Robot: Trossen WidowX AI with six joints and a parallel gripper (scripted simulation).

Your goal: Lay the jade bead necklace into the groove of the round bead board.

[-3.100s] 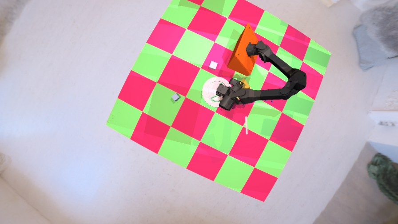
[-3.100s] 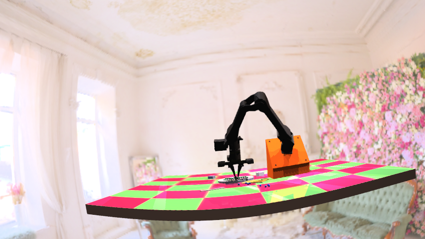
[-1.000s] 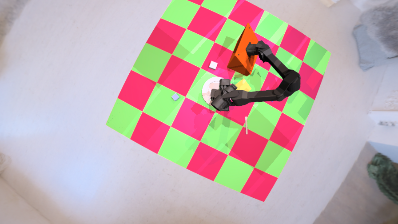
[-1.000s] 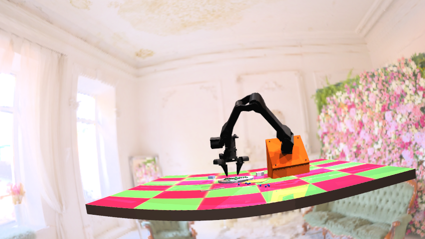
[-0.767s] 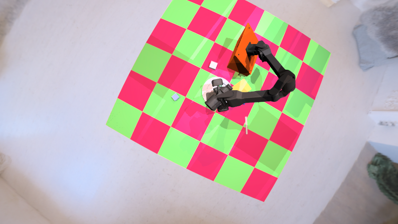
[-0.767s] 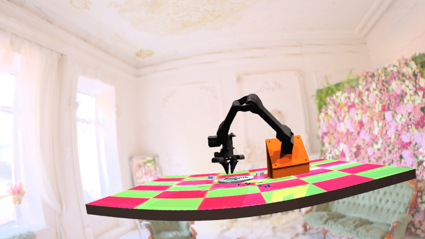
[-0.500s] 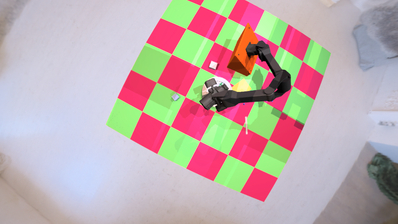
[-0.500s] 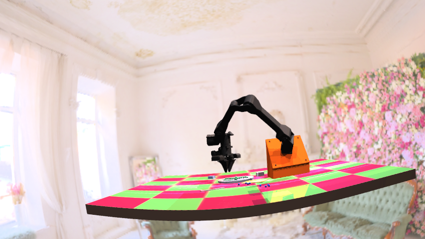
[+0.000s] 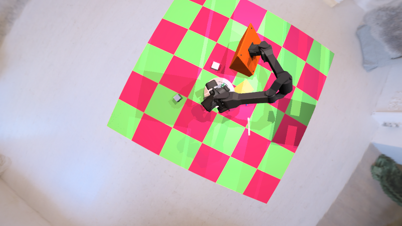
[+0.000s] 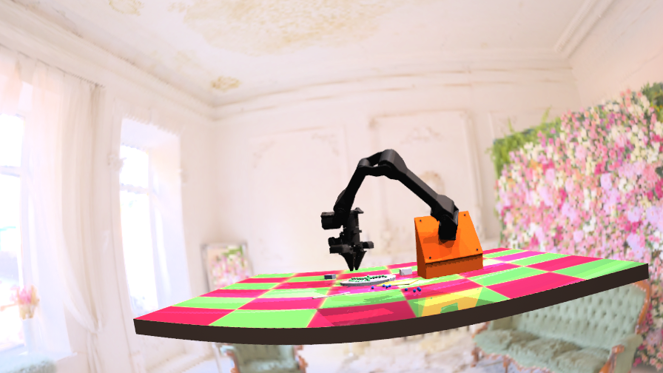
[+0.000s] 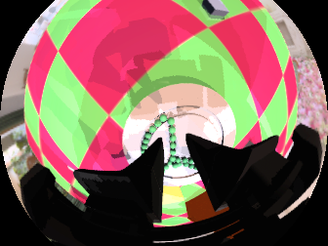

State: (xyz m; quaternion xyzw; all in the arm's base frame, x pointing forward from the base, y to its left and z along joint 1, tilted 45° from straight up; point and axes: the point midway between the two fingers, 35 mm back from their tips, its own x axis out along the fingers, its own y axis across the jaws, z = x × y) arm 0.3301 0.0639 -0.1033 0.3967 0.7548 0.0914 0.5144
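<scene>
Right now my gripper tip is 50 mm past the round bead board, 10 mm to the right of it and 40 mm above it. Also, from my gripper tip: pale blue cube 130 mm ahead, 210 mm to the right, 40 mm below; white cube 180 mm behind, 110 mm to the right, 30 mm below; yellow patch 160 mm behind, 130 mm to the left, 40 mm below.
</scene>
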